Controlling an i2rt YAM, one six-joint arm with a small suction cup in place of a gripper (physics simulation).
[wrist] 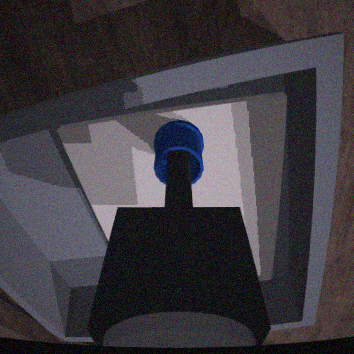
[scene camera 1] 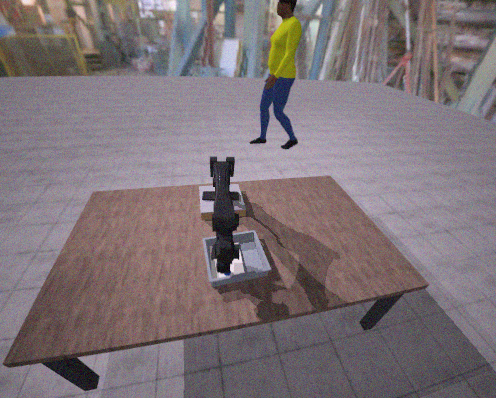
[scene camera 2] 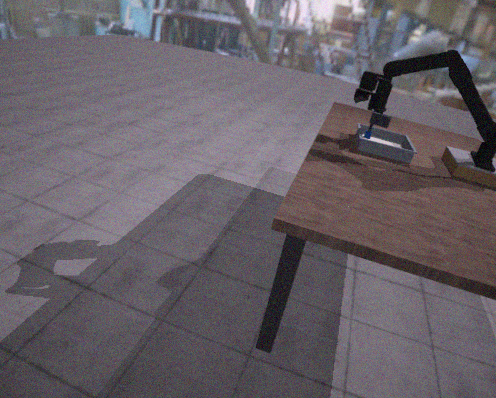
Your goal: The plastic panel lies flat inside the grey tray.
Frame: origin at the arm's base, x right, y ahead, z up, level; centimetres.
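Seen in the pictures: hand, tool point: (wrist: 178,135) (scene camera 1: 227,274); arm's base, link origin: (scene camera 2: 481,161).
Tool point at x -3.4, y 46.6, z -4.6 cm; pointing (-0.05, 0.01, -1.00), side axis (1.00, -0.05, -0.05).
Note:
Pixels of each thing's top centre, then the offset from my tool point to it. Level surfaces: height alone.
- grey tray, top centre: (wrist: 131,266) (scene camera 1: 234,253) (scene camera 2: 385,136) dx -3.2, dy -7.1, dz +4.5 cm
- wooden table, surface height: dz -0.5 cm
- white plastic panel, top centre: (wrist: 188,227) (scene camera 1: 226,258) (scene camera 2: 382,141) dx +0.4, dy -6.7, dz +1.3 cm
The grey tray (scene camera 1: 264,264) (scene camera 2: 385,153) (wrist: 326,168) stands on the wooden table (scene camera 1: 128,257) (scene camera 2: 365,205) in front of the arm's base. The white plastic panel (scene camera 1: 238,268) (scene camera 2: 388,142) (wrist: 218,168) is down inside the tray's walls, on its left side. My blue suction cup (scene camera 1: 225,272) (scene camera 2: 368,134) (wrist: 178,140) sits on the panel's top face near its front end and holds it. The arm hides much of the panel in scene camera 1.
The arm's base stands on a light pad (scene camera 1: 206,206) at the table's back edge. A person in a yellow top (scene camera 1: 283,51) walks on the floor behind the table. Table edges lie to the front and right of the tray.

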